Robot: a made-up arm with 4 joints.
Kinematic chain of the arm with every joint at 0, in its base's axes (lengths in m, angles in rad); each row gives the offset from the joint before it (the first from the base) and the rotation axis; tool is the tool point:
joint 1: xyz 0 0 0.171 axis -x
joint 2: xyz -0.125 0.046 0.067 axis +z
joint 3: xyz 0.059 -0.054 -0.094 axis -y
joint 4: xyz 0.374 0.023 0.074 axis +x
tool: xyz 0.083 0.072 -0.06
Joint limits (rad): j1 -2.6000..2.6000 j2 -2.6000..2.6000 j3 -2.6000..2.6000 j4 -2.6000..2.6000
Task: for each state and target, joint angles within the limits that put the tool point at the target. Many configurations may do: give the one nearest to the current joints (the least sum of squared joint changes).
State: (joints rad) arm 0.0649 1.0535 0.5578 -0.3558
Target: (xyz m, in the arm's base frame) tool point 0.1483 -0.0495 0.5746
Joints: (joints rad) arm -0.6525 0.5096 0.9989 -0.4692
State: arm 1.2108 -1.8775 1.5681 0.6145
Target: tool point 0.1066 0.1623 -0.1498
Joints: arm 1.9048 -2.2201 2.3484 0.5151
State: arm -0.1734 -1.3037 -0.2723 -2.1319
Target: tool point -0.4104 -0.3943 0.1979
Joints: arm -0.1184 -1.9250 0.1400 -2.0395
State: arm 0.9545 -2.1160 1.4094 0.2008
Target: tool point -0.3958 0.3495 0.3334
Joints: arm 1.6407 -2.6000 0.6821 0.9553
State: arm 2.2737 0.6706 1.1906 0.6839
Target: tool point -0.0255 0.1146 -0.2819
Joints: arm 2.4427 0.6650 1.1631 0.6562
